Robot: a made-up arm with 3 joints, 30 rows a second.
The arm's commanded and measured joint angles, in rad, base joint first. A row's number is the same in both.
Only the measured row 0 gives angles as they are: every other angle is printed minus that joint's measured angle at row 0.
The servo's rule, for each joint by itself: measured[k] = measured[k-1] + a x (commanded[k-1-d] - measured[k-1]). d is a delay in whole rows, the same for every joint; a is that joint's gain. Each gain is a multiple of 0.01, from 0.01 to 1. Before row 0 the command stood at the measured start. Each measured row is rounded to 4 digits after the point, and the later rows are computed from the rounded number. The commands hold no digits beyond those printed.
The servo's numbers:
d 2
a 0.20 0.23 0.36
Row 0, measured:
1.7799 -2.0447 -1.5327
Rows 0 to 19, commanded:
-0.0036 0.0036 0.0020
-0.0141 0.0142 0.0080
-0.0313 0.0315 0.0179
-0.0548 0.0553 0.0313
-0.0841 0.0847 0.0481
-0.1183 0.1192 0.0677
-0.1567 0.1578 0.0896
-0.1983 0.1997 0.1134
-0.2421 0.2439 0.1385
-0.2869 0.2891 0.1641
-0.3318 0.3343 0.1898
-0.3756 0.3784 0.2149
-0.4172 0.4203 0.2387
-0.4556 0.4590 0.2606
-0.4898 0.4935 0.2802
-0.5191 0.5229 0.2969
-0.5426 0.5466 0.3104
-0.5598 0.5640 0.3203
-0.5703 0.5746 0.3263
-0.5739 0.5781 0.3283
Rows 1 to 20, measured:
0.0000 0.0000 0.0000
0.0000 0.0000 0.0000
-0.0007 0.0008 0.0007
-0.0034 0.0039 0.0033
-0.0090 0.0102 0.0086
-0.0182 0.0206 0.0168
-0.0314 0.0353 0.0281
-0.0488 0.0546 0.0424
-0.0704 0.0783 0.0594
-0.0960 0.1062 0.0788
-0.1252 0.1379 0.1003
-0.1575 0.1727 0.1233
-0.1924 0.2099 0.1472
-0.2290 0.2487 0.1716
-0.2666 0.2882 0.1958
-0.3044 0.3275 0.2191
-0.3415 0.3657 0.2411
-0.3770 0.4019 0.2612
-0.4101 0.4352 0.2789
-0.4400 0.4648 0.2938

